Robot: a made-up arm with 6 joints. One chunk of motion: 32 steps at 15 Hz.
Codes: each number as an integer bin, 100 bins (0 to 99) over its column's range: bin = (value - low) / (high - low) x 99, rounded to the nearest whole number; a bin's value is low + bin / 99 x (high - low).
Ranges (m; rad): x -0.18..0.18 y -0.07..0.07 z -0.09..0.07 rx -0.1..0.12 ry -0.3..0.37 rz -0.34..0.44
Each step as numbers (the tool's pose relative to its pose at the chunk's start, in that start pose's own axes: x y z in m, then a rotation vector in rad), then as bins.
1 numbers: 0.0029 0.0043 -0.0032 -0.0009 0.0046 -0.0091
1 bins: 50 53 54 45 45 42
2 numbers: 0.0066 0.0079 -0.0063 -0.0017 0.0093 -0.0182
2 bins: 51 55 52 44 46 41
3 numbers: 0.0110 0.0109 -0.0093 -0.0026 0.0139 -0.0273
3 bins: 53 57 50 44 46 40
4 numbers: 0.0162 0.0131 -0.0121 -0.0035 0.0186 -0.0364
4 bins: 54 59 48 43 47 39
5 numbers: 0.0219 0.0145 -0.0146 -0.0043 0.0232 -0.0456
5 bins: 56 60 47 43 48 37
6 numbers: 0.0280 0.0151 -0.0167 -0.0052 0.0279 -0.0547
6 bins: 57 60 45 43 48 36
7 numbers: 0.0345 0.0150 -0.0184 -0.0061 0.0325 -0.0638
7 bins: 59 60 44 42 49 35
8 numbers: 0.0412 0.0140 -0.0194 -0.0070 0.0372 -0.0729
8 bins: 61 59 44 42 50 34
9 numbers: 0.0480 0.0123 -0.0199 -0.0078 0.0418 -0.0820
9 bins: 63 58 43 41 51 33
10 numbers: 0.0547 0.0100 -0.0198 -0.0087 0.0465 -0.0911
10 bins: 65 57 43 41 51 32
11 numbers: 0.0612 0.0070 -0.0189 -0.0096 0.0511 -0.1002
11 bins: 66 54 44 41 52 30
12 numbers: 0.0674 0.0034 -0.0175 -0.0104 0.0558 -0.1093
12 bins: 68 52 45 40 53 29
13 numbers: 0.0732 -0.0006 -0.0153 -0.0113 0.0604 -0.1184
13 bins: 70 49 46 40 53 28
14 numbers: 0.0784 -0.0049 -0.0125 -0.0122 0.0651 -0.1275
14 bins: 71 46 48 40 54 27
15 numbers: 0.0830 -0.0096 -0.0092 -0.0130 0.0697 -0.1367
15 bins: 72 43 50 39 55 26
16 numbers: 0.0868 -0.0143 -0.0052 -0.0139 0.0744 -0.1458
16 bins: 73 39 52 39 55 25
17 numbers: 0.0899 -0.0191 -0.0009 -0.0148 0.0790 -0.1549
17 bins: 74 36 55 38 56 23
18 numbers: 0.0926 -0.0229 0.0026 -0.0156 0.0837 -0.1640
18 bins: 75 33 57 38 57 22
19 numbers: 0.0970 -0.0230 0.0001 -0.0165 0.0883 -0.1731
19 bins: 76 33 56 38 57 21
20 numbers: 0.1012 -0.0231 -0.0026 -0.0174 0.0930 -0.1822
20 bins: 77 33 54 37 58 20
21 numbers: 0.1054 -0.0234 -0.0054 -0.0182 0.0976 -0.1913
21 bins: 78 33 52 37 59 19
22 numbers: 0.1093 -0.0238 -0.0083 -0.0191 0.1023 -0.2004
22 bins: 80 33 51 36 59 18
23 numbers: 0.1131 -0.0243 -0.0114 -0.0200 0.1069 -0.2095
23 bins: 81 32 49 36 60 17
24 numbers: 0.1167 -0.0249 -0.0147 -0.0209 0.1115 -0.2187
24 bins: 82 32 47 36 61 15
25 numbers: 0.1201 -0.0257 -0.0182 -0.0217 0.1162 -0.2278
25 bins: 83 31 44 35 61 14
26 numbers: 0.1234 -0.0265 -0.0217 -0.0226 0.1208 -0.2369
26 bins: 83 31 42 35 62 13
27 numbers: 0.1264 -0.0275 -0.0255 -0.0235 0.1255 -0.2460
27 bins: 84 30 40 34 63 12
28 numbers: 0.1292 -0.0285 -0.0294 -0.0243 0.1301 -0.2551
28 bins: 85 29 37 34 64 11
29 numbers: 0.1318 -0.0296 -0.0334 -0.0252 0.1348 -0.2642
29 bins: 86 29 35 34 64 10
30 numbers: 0.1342 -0.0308 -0.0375 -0.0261 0.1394 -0.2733
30 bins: 86 28 32 33 65 8
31 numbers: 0.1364 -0.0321 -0.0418 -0.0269 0.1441 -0.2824
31 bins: 87 27 30 33 66 7
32 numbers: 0.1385 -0.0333 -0.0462 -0.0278 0.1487 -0.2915
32 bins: 88 26 27 32 66 6
